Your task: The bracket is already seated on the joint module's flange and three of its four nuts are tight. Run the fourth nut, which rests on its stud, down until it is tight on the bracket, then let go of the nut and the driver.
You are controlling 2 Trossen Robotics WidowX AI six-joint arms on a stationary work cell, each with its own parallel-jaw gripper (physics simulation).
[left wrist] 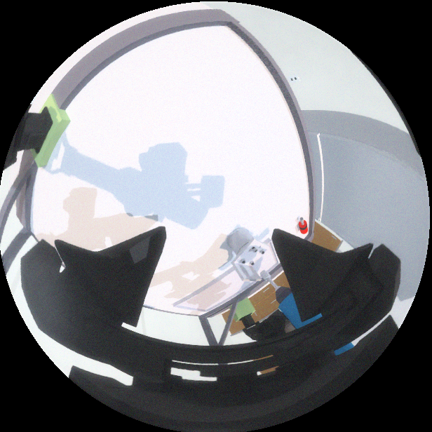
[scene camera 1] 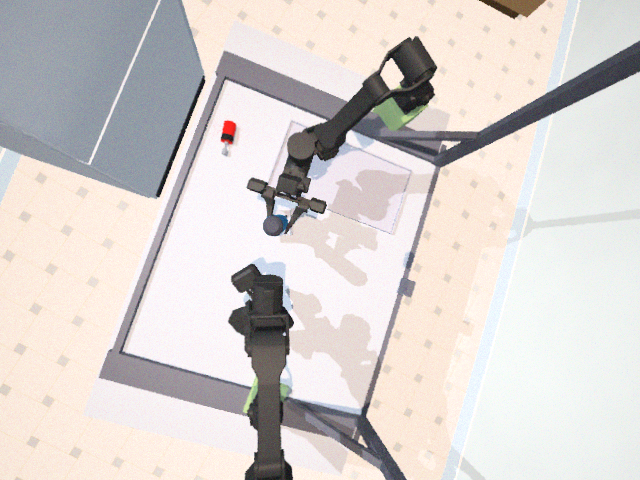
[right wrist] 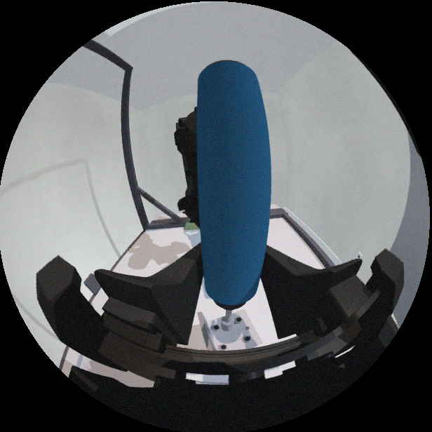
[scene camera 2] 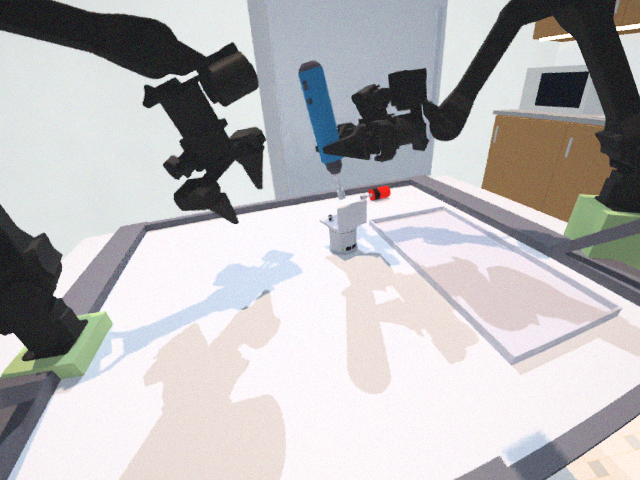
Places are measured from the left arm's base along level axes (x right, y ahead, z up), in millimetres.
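Pixels of known places: left gripper, fingertip midpoint: (scene camera 2: 249,205); right gripper, fingertip midpoint: (scene camera 2: 319,150); left arm's base, link origin: (scene camera 2: 57,340); right arm's base, link origin: (scene camera 1: 406,100) (scene camera 2: 621,205).
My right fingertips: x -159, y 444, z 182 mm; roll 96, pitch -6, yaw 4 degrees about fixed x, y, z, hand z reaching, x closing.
Ahead of a thing's pixels: the offset from my right fingertips to its middle. "spot": to the spot under its first point.
My right gripper (scene camera 1: 279,224) (scene camera 2: 323,149) (right wrist: 230,246) is shut on the blue driver @(dx -3, dy +15, dz +21 mm) (scene camera 1: 273,225) (scene camera 2: 320,113) (left wrist: 290,307) (right wrist: 232,175), which leans slightly, shaft down. Its socket @(dx +4, dy +33, dz -73 mm) (scene camera 2: 340,193) (left wrist: 265,275) (right wrist: 227,326) appears above the bracket @(dx +1, dy +38, dz -128 mm) (scene camera 2: 352,215) (left wrist: 248,270) in scene camera 2, apart from it. The bracket sits on the white joint module @(dx +1, dy +38, dz -173 mm) (scene camera 2: 342,241) (left wrist: 240,239). Four dark nut spots show around the socket in the right wrist view; which nut is loose I cannot tell. My left gripper (scene camera 2: 249,204) (left wrist: 220,233) is open and empty, above the table, left of the bracket in scene camera 2.
A red-handled tool @(dx -233, dy +211, dz -193 mm) (scene camera 1: 227,133) (scene camera 2: 379,193) (left wrist: 302,226) lies near the table's far edge in scene camera 2. A shallow, pale tray @(spot: dx +334, dy +259, dz -194 mm) (scene camera 1: 402,201) (scene camera 2: 566,335) lies right of the joint module. A grey cabinet (scene camera 1: 155,103) stands beside the table in scene camera 1.
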